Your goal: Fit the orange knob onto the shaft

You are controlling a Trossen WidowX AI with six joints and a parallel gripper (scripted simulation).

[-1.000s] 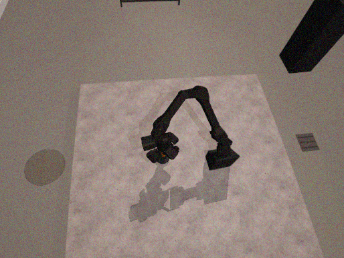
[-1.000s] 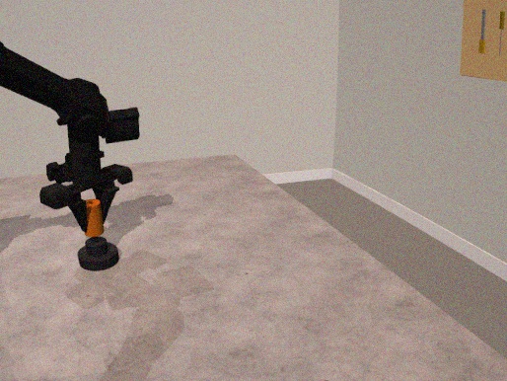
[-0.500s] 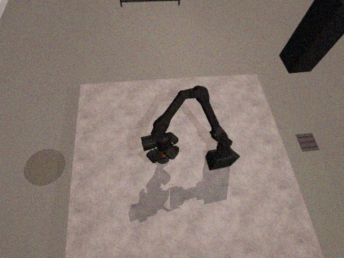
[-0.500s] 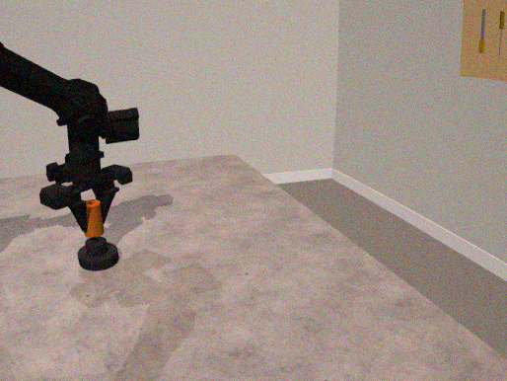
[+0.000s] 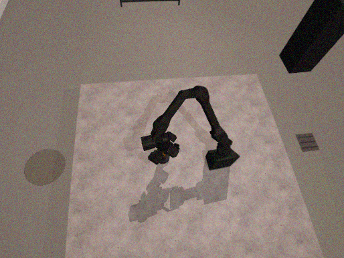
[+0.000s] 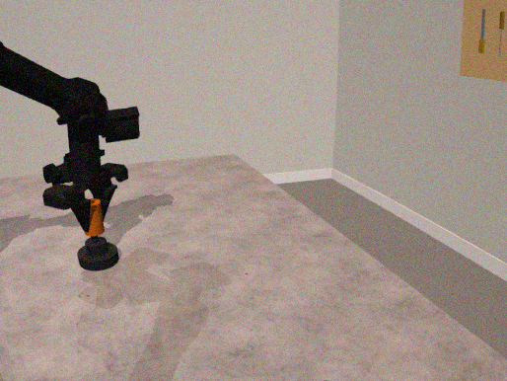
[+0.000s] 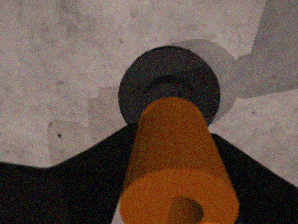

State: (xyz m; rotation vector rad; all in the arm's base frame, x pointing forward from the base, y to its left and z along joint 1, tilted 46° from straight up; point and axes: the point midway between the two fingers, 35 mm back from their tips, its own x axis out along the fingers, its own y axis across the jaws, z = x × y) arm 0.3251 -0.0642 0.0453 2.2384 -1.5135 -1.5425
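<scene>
My gripper tip is now 2 cm below the orange knob. Round my gripper tip: dark round pedestal 4 cm below.
</scene>
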